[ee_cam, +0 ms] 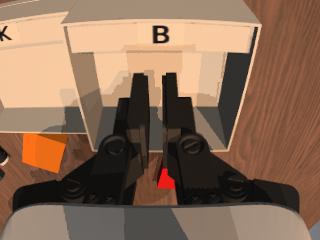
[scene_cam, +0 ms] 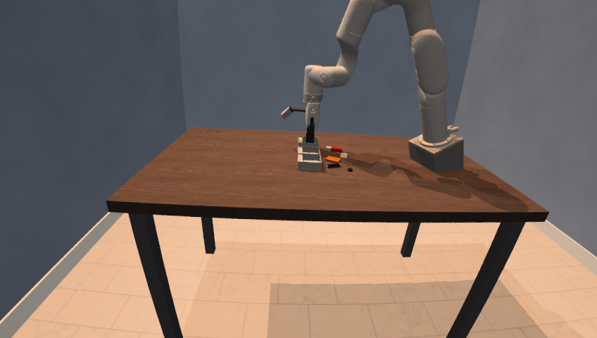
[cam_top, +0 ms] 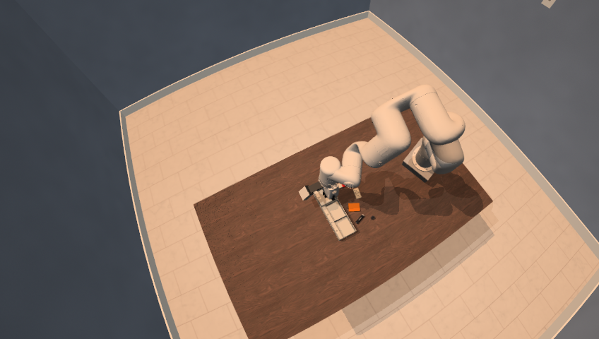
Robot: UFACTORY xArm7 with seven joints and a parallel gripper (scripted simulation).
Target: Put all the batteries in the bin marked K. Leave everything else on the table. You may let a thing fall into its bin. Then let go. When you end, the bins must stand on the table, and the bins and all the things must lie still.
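Now: the bin marked K 8 cm to the left of my hand, 3 cm below it and 1 cm ahead of it. From my hand the other things lie so: white dotted tile (14 cm behind, 5 cm to the left, 5 cm below); orange block (11 cm to the left, 9 cm behind, 5 cm below); red-and-white block (10 cm behind, 5 cm below, 2 cm to the right).
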